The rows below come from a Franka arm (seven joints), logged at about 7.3 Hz.
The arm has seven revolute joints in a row. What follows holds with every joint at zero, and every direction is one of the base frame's. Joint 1 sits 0.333 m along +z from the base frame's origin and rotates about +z. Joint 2 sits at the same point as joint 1 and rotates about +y. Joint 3 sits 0.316 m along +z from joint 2 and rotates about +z. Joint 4 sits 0.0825 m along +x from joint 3 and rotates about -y. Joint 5 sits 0.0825 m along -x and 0.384 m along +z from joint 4 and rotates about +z. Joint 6 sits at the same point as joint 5 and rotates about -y. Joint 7 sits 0.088 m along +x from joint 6 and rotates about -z. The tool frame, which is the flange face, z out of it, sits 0.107 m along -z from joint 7; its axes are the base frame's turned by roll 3.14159, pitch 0 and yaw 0 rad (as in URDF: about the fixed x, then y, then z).
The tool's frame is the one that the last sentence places.
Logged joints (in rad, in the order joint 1, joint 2, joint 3, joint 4, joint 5, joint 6, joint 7), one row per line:
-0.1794, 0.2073, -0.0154, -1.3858, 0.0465, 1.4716, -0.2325
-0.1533, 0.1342, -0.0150, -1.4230, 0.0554, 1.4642, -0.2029
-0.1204, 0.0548, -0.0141, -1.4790, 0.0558, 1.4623, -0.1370
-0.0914, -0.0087, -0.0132, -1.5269, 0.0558, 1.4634, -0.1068
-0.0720, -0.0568, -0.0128, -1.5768, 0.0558, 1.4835, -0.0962
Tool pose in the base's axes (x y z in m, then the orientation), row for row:
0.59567, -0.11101, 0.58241, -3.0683, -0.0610, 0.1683
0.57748, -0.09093, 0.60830, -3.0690, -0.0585, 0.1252
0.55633, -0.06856, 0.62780, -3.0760, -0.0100, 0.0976
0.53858, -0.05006, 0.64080, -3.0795, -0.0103, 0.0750
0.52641, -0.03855, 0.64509, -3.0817, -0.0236, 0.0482
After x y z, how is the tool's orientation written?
As a rotation vector, in radians.
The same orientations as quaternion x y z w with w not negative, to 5 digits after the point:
-0.99772, -0.01984, 0.05473, 0.03403
-0.99838, -0.01903, 0.04073, 0.03473
-0.99898, -0.00325, 0.03170, 0.03201
-0.99923, -0.00334, 0.02434, 0.03058
-0.99941, -0.00765, 0.01563, 0.02971

